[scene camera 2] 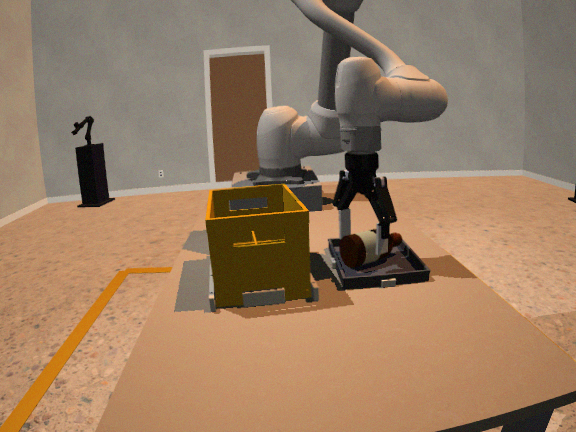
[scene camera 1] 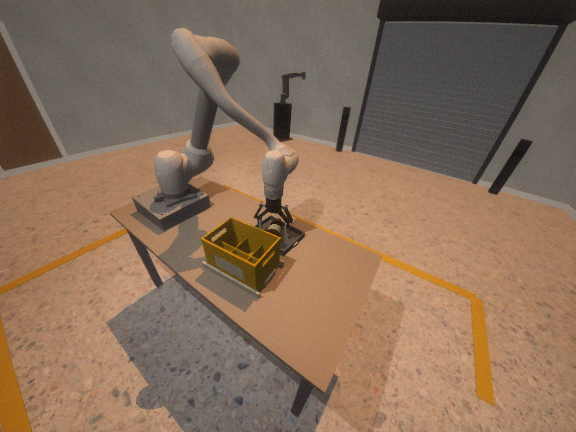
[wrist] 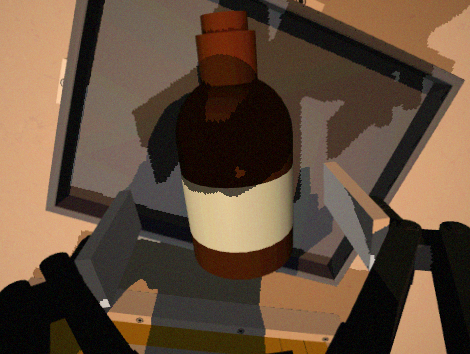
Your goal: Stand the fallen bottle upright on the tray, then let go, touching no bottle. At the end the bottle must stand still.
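Places are measured from the arm's base along level axes (x right, y ahead, z up), in centimetres.
Pixels of known places: gripper, fingertip midpoint: (scene camera 2: pixel 362 245) (scene camera 1: pixel 273 230) (wrist: pixel 229 196); arm's base, origin of the base link: (scene camera 2: pixel 281 178) (scene camera 1: pixel 177 195).
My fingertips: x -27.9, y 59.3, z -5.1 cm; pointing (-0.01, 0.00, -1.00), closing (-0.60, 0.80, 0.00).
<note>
For each thing: its middle in the pictures, then the offset to it from my fingertips.
- brown bottle with a cream label, body centre: (wrist: pixel 235 147) (scene camera 2: pixel 375 244) (scene camera 1: pixel 275 228) dx -3.1, dy -1.3, dz -0.5 cm
- dark shallow tray, body centre: (wrist: pixel 244 142) (scene camera 2: pixel 374 258) (scene camera 1: pixel 276 233) dx -3.0, dy -0.3, dz -3.4 cm
- yellow crate with dividers, body centre: (scene camera 2: pixel 254 238) (scene camera 1: pixel 242 253) dx +23.5, dy +6.9, dz +4.1 cm
A brown bottle with a cream label (scene camera 1: pixel 274 228) (scene camera 2: pixel 368 247) (wrist: pixel 236 145) lies on its side in the dark shallow tray (scene camera 2: pixel 410 277) (wrist: pixel 120 65). In the wrist view its neck points to the top and its base overlaps the tray's lower rim. My gripper (scene camera 1: pixel 273 231) (scene camera 2: pixel 363 243) (wrist: pixel 229 196) points down, open and empty, low over the tray. Its fingers stand on either side of the bottle's label and base, with a gap on each side in the wrist view. In the scene camera 2 view the right finger covers part of the bottle.
A yellow crate with dividers (scene camera 1: pixel 220 255) (scene camera 2: pixel 257 267) (wrist: pixel 295 345) stands right beside the tray, on the side of the bottle's base, and is taller than the tray. Grey brackets line the crate's foot. The arm's base (scene camera 1: pixel 171 207) stands at the table's far end.
</note>
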